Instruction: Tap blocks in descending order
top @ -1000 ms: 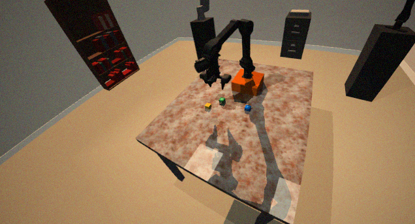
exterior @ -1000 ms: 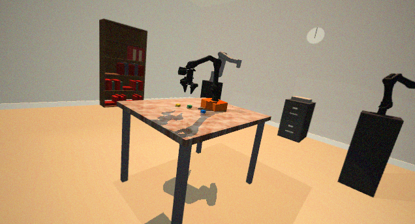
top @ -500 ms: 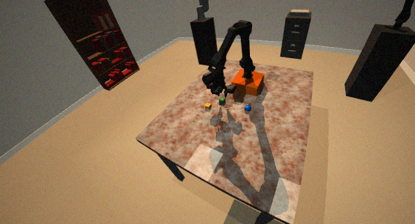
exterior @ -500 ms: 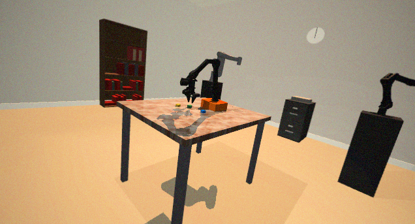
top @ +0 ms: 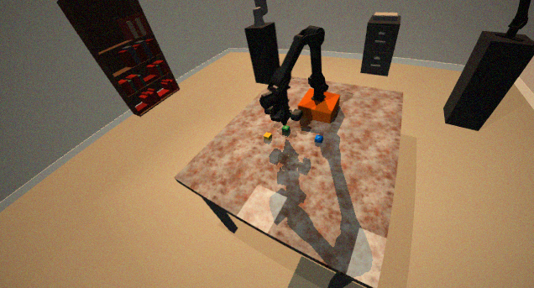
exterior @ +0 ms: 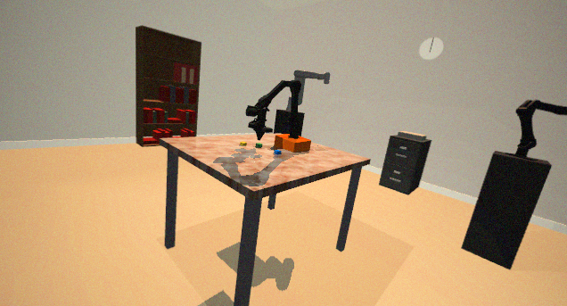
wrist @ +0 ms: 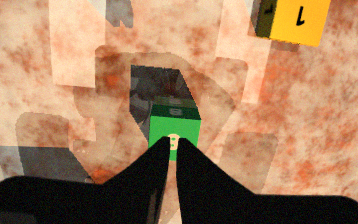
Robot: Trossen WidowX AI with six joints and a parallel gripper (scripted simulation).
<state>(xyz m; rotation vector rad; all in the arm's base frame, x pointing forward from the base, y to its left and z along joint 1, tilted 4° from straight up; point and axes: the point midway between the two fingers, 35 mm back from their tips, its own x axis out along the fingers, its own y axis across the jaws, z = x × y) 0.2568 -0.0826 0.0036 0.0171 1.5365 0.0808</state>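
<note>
The green block is 10 mm behind my gripper tip and 30 mm below it. Round my gripper tip: yellow block 80 mm ahead, 60 mm to the right, 30 mm below; then blue block 10 mm behind, 180 mm to the left, 30 mm below.
</note>
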